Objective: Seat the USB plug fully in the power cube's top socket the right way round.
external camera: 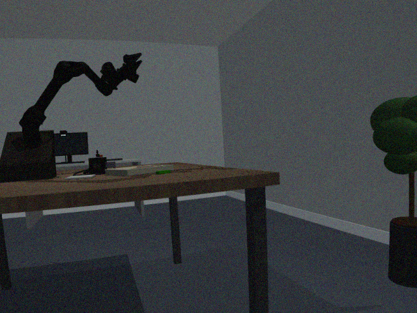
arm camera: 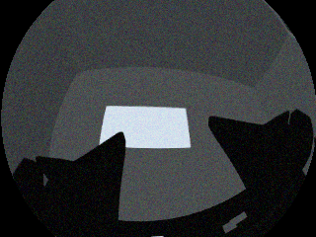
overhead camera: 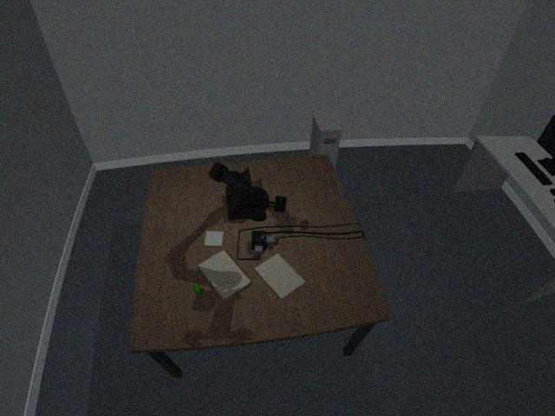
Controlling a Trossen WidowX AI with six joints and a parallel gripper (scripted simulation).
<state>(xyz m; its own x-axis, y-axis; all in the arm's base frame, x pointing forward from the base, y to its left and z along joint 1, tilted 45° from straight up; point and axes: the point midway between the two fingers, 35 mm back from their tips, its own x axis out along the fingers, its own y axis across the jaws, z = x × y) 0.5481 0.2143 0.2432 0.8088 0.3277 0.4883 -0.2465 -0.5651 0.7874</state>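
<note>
The USB plug is 240 mm behind my gripper tip, 50 mm to the left of it and 490 mm below it. From my gripper tip the other things lie so: white card (340 mm behind, 210 mm to the right, 580 mm below); then green block (30 mm behind, 350 mm to the right, 580 mm below).
</note>
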